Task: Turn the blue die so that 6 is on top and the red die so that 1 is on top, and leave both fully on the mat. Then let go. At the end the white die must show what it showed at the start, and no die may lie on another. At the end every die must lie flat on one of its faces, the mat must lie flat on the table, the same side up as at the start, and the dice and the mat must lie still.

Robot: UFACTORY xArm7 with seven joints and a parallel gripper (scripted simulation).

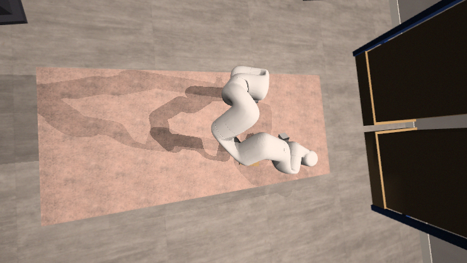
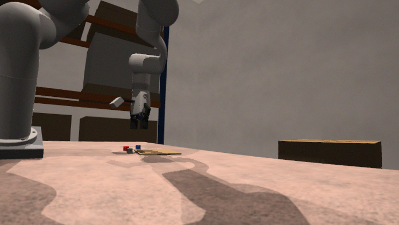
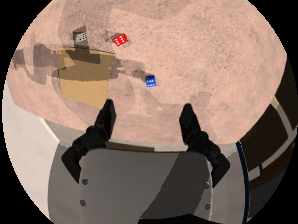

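Now: hand 8 cm above the blue die. Also, from my hand: tan mat 2 cm behind, 15 cm to the right, 9 cm below; then red die 8 cm behind, 4 cm to the right, 8 cm below; then white die 11 cm behind, 12 cm to the right, 8 cm below.
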